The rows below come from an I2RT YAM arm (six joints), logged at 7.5 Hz.
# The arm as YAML. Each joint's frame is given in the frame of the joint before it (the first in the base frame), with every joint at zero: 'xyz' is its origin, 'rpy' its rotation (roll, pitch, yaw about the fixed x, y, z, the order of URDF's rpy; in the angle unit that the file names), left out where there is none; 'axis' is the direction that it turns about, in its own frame. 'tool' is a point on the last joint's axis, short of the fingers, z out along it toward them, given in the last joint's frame.
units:
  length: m
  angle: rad
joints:
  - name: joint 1
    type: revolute
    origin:
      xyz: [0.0, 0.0, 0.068]
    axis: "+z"
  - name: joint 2
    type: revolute
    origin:
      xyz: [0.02, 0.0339, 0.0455]
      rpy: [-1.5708, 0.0, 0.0]
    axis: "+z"
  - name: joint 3
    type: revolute
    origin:
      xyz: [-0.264, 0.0, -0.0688]
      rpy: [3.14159, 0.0, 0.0]
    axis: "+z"
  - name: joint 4
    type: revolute
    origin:
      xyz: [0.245, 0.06, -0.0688]
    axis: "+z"
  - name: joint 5
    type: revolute
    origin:
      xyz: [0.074, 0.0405, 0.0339]
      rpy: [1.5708, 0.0, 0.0]
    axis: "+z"
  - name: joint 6
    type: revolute
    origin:
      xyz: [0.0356, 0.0, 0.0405]
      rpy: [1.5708, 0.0, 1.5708]
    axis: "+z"
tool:
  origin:
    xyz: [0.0, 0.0, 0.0]
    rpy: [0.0, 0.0, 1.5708]
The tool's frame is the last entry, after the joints.
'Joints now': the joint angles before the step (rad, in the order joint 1, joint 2, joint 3, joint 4, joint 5, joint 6). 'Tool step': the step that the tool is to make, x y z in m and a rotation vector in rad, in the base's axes. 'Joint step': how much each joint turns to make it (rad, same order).
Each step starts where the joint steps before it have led.
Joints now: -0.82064, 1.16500, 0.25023, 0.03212, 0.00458, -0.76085
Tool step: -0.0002, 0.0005, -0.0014, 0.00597, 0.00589, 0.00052
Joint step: 0.00119, 0.00546, -0.00159, -0.00134, 0.00060, 0.00037
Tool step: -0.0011, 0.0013, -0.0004, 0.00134, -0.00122, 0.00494
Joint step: -0.00049, -0.00866, -0.00606, -0.00274, -0.00482, -0.00309
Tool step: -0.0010, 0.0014, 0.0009, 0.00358, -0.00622, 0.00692
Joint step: -0.00080, -0.01581, -0.00325, -0.01094, -0.01029, -0.00160
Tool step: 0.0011, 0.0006, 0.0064, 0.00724, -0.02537, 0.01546
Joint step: 0.00140, -0.03149, 0.01355, -0.03294, -0.02708, 0.00403
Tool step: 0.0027, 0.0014, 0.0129, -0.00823, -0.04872, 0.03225
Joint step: 0.00881, -0.05858, 0.02313, -0.04220, -0.03788, 0.00177
